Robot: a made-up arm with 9 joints. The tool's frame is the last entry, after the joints.
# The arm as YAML. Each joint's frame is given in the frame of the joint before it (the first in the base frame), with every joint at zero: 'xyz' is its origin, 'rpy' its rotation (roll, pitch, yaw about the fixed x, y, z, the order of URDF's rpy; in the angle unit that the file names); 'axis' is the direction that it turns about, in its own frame. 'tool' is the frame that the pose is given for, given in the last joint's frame.
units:
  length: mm
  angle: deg
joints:
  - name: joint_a
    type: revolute
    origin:
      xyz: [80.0, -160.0, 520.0]
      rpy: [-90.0, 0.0, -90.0]
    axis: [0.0, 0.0, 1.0]
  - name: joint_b
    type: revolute
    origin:
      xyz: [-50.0, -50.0, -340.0]
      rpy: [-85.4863, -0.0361, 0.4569]
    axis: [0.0, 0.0, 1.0]
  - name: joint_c
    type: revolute
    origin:
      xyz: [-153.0, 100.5, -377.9]
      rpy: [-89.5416, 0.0, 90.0]
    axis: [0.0, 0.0, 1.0]
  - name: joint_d
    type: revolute
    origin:
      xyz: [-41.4, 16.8, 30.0]
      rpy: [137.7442, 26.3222, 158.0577]
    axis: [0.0, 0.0, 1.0]
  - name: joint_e
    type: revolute
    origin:
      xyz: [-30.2, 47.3, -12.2]
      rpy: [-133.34, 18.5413, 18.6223]
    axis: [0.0, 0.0, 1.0]
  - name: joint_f
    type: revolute
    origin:
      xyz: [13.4, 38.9, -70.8]
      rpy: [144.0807, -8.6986, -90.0]
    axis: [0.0, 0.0, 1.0]
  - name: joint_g
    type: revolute
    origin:
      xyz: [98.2, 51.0, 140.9]
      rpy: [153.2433, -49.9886, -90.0]
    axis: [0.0, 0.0, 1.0]
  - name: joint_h
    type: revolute
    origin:
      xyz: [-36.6, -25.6, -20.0]
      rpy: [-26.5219, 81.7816, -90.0]
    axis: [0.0, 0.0, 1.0]
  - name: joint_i
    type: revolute
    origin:
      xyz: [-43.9, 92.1, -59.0]
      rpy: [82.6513, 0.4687, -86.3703]
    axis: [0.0, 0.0, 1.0]
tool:
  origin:
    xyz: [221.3, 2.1, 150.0]
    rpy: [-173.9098, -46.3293, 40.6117]
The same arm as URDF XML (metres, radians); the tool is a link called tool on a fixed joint. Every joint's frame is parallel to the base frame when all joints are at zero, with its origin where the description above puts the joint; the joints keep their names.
<robot name="arm">
  <link name="base"/>
  <link name="link1"/>
  <link name="link2"/>
  <link name="link3"/>
  <link name="link4"/>
  <link name="link5"/>
  <link name="link6"/>
  <link name="link7"/>
  <link name="link8"/>
  <link name="link9"/>
  <link name="tool"/>
  <joint name="joint_a" type="continuous">
    <parent link="base"/>
    <child link="link1"/>
    <origin xyz="0.0800 -0.1600 0.5200" rpy="0.0000 0.0000 0.0000"/>
    <axis xyz="1 0 0"/>
  </joint>
  <joint name="joint_b" type="continuous">
    <parent link="link1"/>
    <child link="link2"/>
    <origin xyz="-0.3400 0.0500 0.0500" rpy="0.0000 0.0000 0.0000"/>
    <axis xyz="0.078697 0.008 -0.996866"/>
  </joint>
  <joint name="joint_c" type="continuous">
    <parent link="link2"/>
    <child link="link3"/>
    <origin xyz="-0.1300 0.1500 0.3700" rpy="0.0000 0.0000 0.0000"/>
    <axis xyz="0 1 0"/>
  </joint>
  <joint name="joint_d" type="continuous">
    <parent link="link3"/>
    <child link="link4"/>
    <origin xyz="0.0399 0.0300 0.0200" rpy="0.0000 0.0000 0.0000"/>
    <axis xyz="-0.593407 -0.663408 0.455805"/>
  </joint>
  <joint name="joint_e" type="continuous">
    <parent link="link4"/>
    <child link="link5"/>
    <origin xyz="-0.0200 0.0500 0.0200" rpy="0.0000 0.0000 0.0000"/>
    <axis xyz="-0.0051 0.999769 0.020899"/>
  </joint>
  <joint name="joint_f" type="continuous">
    <parent link="link5"/>
    <child link="link6"/>
    <origin xyz="0.0300 -0.0700 -0.0300" rpy="0.0000 0.0000 0.0000"/>
    <axis xyz="-0.574098 -0.799998 -0.174399"/>
  </joint>
  <joint name="joint_g" type="continuous">
    <parent link="link6"/>
    <child link="link7"/>
    <origin xyz="-0.1600 -0.0700 0.0400" rpy="0.0000 0.0000 0.0000"/>
    <axis xyz="1 0 0"/>
  </joint>
  <joint name="joint_h" type="continuous">
    <parent link="link7"/>
    <child link="link8"/>
    <origin xyz="-0.0200 0.0399 0.0200" rpy="0.0000 0.0000 0.0000"/>
    <axis xyz="0.127904 -0.31231 0.94133"/>
  </joint>
  <joint name="joint_i" type="continuous">
    <parent link="link8"/>
    <child link="link9"/>
    <origin xyz="0.0300 -0.0700 -0.0900" rpy="0.0000 0.0000 0.0000"/>
    <axis xyz="1 0 0"/>
  </joint>
  <joint name="tool_joint" type="fixed">
    <parent link="link9"/>
    <child link="tool"/>
    <origin xyz="0.1500 0.2100 0.0700" rpy="-0.5967 -0.6295 0.4628"/>
  </joint>
</robot>

